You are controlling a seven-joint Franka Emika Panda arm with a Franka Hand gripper.
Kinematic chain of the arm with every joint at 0, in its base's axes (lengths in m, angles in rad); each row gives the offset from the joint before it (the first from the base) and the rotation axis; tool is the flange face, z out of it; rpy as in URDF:
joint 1: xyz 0 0 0.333 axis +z
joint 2: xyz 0 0 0 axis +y
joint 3: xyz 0 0 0.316 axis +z
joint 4: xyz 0.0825 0 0 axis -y
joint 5: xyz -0.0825 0 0.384 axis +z
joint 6: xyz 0 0 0 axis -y
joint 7: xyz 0.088 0 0 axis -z
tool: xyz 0 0 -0.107 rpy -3.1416 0 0
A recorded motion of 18 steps. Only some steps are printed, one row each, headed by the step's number.
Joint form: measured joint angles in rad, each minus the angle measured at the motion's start. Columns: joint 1, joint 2, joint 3, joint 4, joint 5, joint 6, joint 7.
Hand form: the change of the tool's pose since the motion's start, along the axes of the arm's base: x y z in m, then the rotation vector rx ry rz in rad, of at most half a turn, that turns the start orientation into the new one. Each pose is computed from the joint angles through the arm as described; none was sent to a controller.
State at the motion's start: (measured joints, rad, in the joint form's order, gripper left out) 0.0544 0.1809 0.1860 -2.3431 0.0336 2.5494 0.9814
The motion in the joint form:
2: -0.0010 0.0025 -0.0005 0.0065 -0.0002 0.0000 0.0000
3: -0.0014 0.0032 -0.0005 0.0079 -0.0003 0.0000 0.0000
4: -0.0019 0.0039 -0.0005 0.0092 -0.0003 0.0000 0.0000
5: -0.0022 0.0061 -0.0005 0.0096 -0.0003 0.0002 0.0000
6: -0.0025 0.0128 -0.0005 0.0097 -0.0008 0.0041 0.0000
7: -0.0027 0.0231 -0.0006 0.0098 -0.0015 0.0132 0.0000
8: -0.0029 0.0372 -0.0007 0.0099 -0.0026 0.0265 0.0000
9: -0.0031 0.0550 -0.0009 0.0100 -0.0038 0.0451 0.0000
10: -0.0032 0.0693 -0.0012 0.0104 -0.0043 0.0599 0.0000
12: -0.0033 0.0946 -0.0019 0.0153 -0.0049 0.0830 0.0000
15: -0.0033 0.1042 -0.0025 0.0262 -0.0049 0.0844 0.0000
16: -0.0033 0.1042 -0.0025 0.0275 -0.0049 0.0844 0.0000
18: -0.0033 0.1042 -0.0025 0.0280 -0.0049 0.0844 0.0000
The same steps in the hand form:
2: 0.0024 -0.0003 0.0012 0.0012 -0.0039 -0.0015
3: 0.0029 -0.0004 0.0014 0.0014 -0.0045 -0.0019
4: 0.0033 -0.0005 0.0015 0.0017 -0.0051 -0.0025
5: 0.0034 -0.0007 0.0006 0.0017 -0.0035 -0.0028
6: 0.0034 -0.0008 -0.0025 0.0019 -0.0008 -0.0029
7: 0.0036 -0.0008 -0.0069 0.0028 0.0004 -0.0031
8: 0.0039 -0.0008 -0.0129 0.0042 0.0012 -0.0033
9: 0.0043 -0.0007 -0.0203 0.0065 0.0005 -0.0038
10: 0.0046 -0.0007 -0.0262 0.0085 -0.0001 -0.0046
12: 0.0064 -0.0005 -0.0353 0.0126 -0.0023 -0.0066
15: 0.0098 -0.0001 -0.0362 0.0147 -0.0047 -0.0078
16: 0.0103 0.0000 -0.0358 0.0150 -0.0060 -0.0078
18: 0.0104 0.0000 -0.0356 0.0151 -0.0064 -0.0079

